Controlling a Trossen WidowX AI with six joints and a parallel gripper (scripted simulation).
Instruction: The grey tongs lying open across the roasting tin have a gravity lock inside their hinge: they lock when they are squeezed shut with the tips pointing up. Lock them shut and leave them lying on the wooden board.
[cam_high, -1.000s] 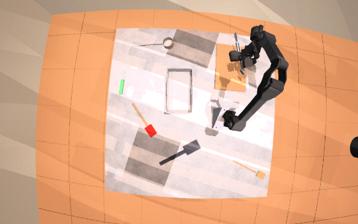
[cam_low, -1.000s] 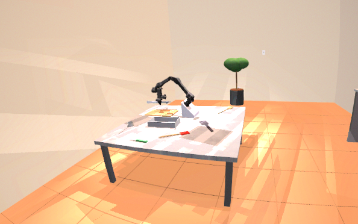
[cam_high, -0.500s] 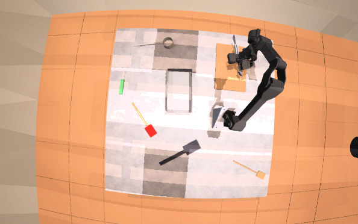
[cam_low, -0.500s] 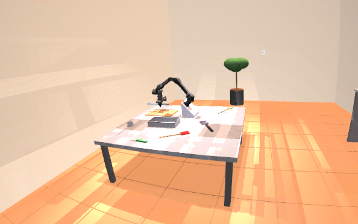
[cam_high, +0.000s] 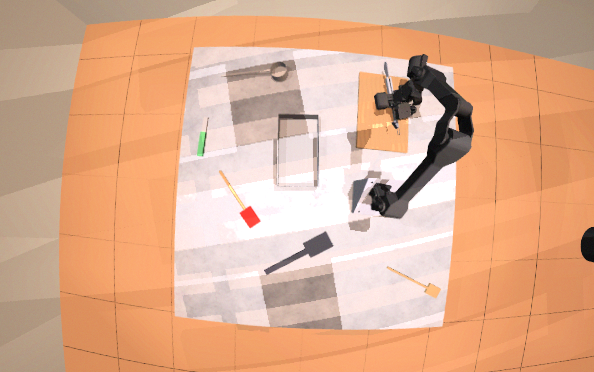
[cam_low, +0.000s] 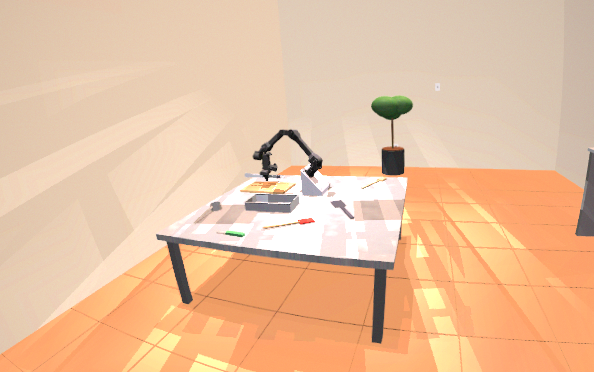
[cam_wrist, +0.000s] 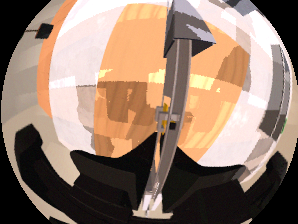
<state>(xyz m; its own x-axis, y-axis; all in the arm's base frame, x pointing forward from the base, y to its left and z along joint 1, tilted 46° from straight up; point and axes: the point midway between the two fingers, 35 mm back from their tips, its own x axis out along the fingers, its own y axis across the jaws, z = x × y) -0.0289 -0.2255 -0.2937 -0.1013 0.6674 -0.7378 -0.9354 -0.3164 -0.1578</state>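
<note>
Now: the wooden board 50 mm below my gripper tip. Also, from my gripper tip: grey roasting tin (350 mm ahead, 260 mm to the left, 30 mm below); red spatula (550 mm ahead, 520 mm to the left, 50 mm below); dark spatula (250 mm ahead, 690 mm to the left, 50 mm below).
</note>
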